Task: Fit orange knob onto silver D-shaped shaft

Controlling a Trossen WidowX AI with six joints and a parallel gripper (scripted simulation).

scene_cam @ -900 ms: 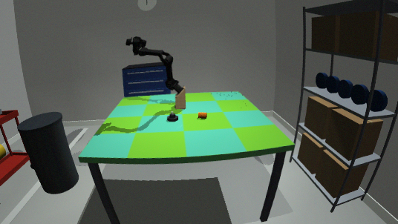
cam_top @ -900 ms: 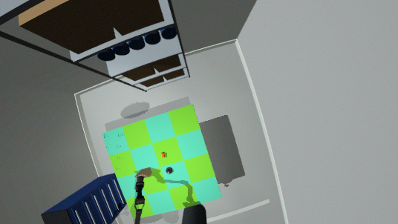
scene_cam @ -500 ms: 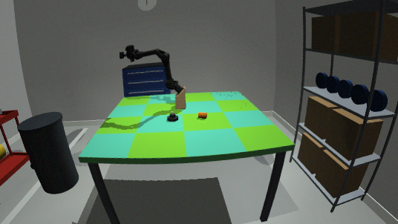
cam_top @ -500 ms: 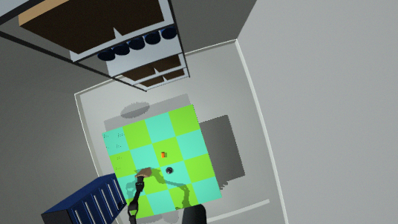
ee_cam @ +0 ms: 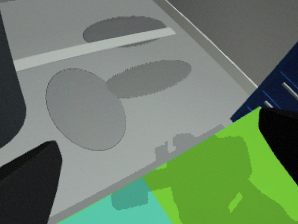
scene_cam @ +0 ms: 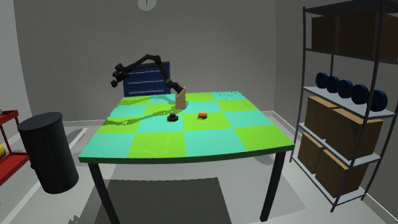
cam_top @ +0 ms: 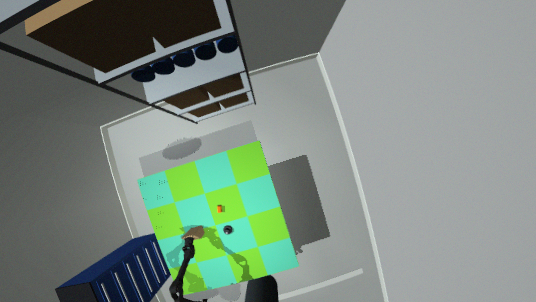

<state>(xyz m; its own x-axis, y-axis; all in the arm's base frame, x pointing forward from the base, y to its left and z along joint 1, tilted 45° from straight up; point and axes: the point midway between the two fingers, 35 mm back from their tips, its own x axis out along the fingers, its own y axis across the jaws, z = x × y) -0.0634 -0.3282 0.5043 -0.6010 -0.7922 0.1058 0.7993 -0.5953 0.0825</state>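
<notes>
My gripper tip is now 750 mm to the right of the orange knob, 410 mm short of it and 220 mm above it. Round my gripper tip: dark round pedestal 520 mm to the left, 390 mm ahead, 210 mm below.
</notes>
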